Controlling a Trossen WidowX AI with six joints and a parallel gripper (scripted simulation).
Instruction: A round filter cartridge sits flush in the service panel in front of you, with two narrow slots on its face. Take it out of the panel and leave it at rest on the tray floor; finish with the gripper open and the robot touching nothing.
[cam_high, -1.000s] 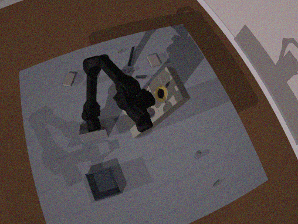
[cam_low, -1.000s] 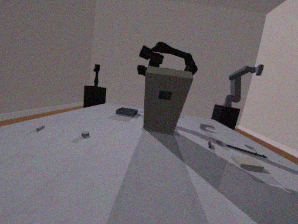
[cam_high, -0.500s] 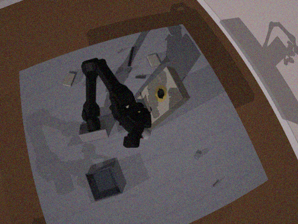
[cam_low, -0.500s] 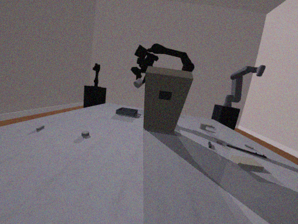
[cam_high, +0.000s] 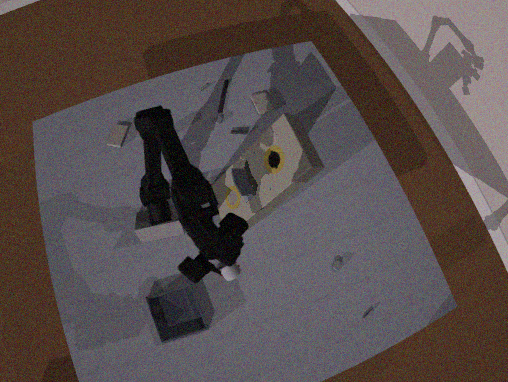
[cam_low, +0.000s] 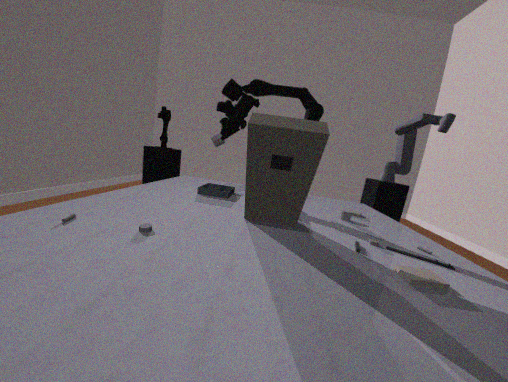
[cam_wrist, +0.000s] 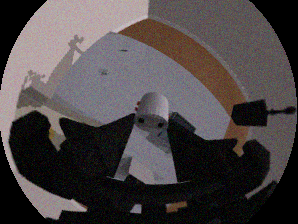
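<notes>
My gripper tip is now 180 mm past the dark square tray, 40 mm to the left of it and 250 mm above it. Round my gripper tip: round filter cartridge right at my gripper tip; tan service panel 190 mm ahead, 250 mm to the left, 100 mm below.
</notes>
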